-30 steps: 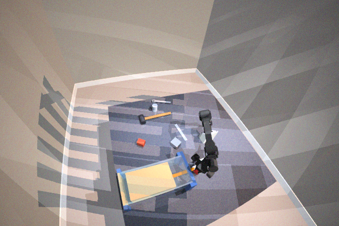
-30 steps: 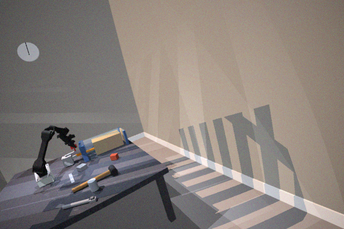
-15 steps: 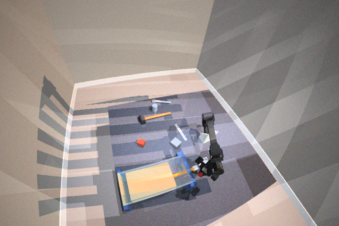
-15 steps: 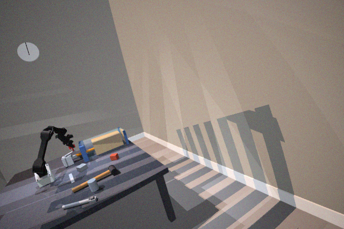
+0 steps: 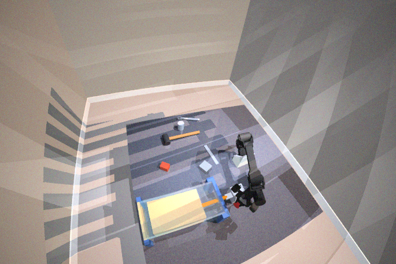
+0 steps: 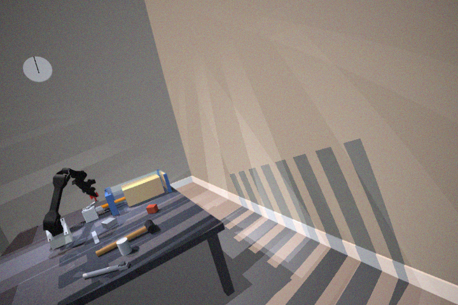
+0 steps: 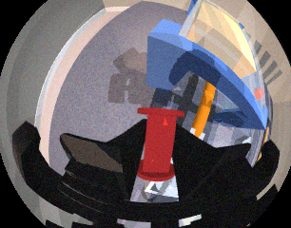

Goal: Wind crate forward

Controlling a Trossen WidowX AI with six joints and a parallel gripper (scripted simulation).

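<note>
The winch handle is 4 cm behind my gripper tip, 3 cm to the right of it and 3 cm below it. Round my gripper tip: red knob: 1 cm behind; blue frame: 8 cm ahead, 9 cm to the right, 3 cm below; winch: 10 cm behind, 9 cm to the right, 10 cm below.
</note>
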